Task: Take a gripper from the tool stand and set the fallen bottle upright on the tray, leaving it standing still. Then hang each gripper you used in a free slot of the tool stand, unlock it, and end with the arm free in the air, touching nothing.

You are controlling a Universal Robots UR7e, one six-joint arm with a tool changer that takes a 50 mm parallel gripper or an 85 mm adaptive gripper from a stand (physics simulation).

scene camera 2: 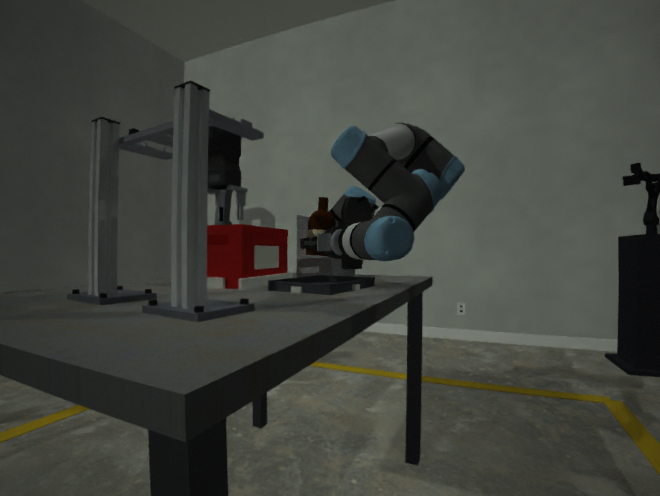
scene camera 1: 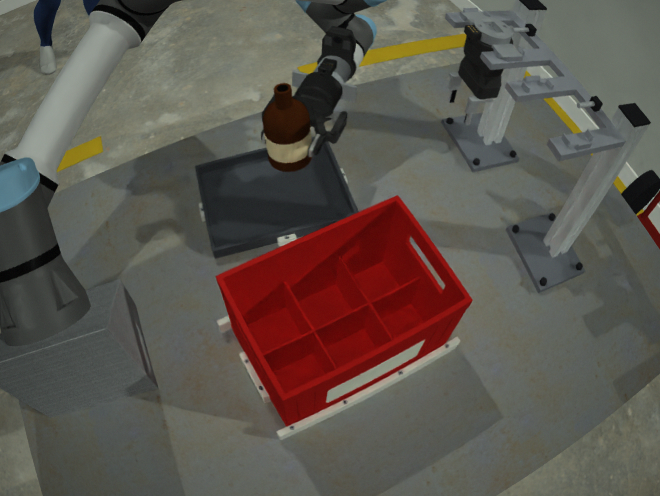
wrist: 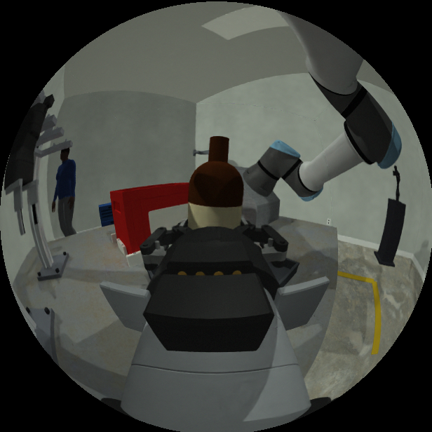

Note:
I see a brown bottle (scene camera 1: pixel 286 121), a parallel gripper (scene camera 2: pixel 224 148), an adaptive gripper (scene camera 1: pixel 320 91) and a tool stand (scene camera 1: pixel 544 244).
The brown bottle shows as well in scene camera 2 (scene camera 2: pixel 320 221) and in the wrist view (wrist: pixel 215 195). The adaptive gripper is seen too in the wrist view (wrist: pixel 213 250). The tool stand also shows in scene camera 2 (scene camera 2: pixel 189 132).

